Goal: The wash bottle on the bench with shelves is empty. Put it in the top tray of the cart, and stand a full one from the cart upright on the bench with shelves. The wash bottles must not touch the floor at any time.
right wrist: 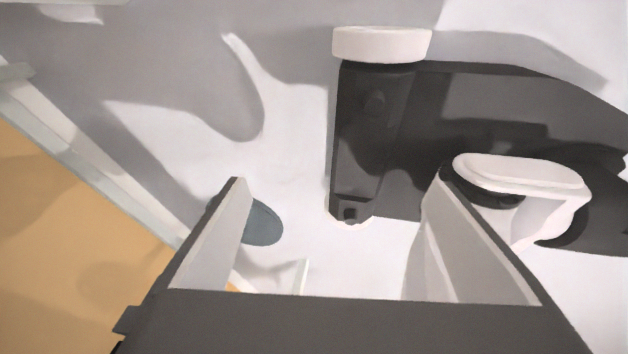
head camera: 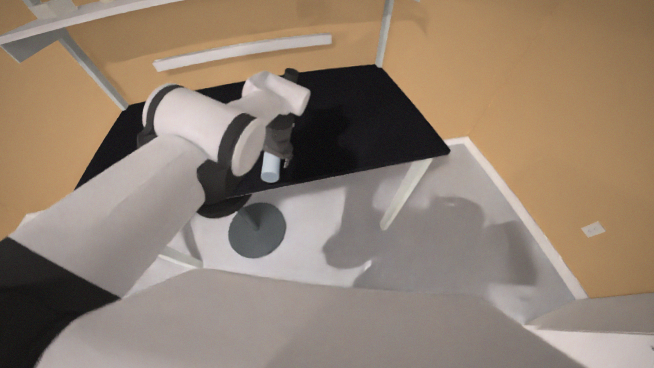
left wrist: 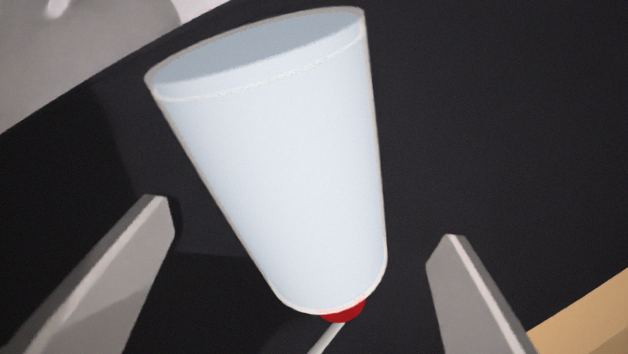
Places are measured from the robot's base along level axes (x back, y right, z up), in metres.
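Pixels of known places: left gripper, fingertip midpoint: (head camera: 271, 159) (left wrist: 306, 234); right gripper, fingertip midpoint: (right wrist: 336, 190).
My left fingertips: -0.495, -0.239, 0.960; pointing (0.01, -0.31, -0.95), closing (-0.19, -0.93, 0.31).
For each thing: its top centre in the pictures, then the offset to it from my left fingertips, as dx, dy, dz. "spot": a spot on its surface instead. Level surfaces: height alone.
- pale blue wash bottle, surface spot: (left wrist: 295, 165) (head camera: 268, 166) spot: +0.041, +0.004, +0.015
- black bench top, surface height: dz -0.044
- bench leg, surface spot: (head camera: 406, 195) spot: -0.166, +0.607, -0.422
A pale blue wash bottle (head camera: 270, 170) (left wrist: 295, 165) appears to lie on its side near the front edge of the black bench top (head camera: 385, 110) (left wrist: 500, 125). Its round base points to the front edge, and its red cap and thin spout point away from that edge. My left gripper (head camera: 279, 154) (left wrist: 306, 234) is open over the bottle. In the left wrist view the fingers stand apart on either side of its capped half, with gaps beside it. My right gripper (right wrist: 336, 190) is open and empty, away from the bench top. The cart does not show.
A stool with a black seat (head camera: 220, 206) and grey round base (head camera: 257, 239) (right wrist: 264, 225) stands at the bench's front. A bench leg (head camera: 406, 195) stands right of it. A shelf (head camera: 100, 16) is above the bench. A white cabinet (head camera: 600, 345) shows at the lower right.
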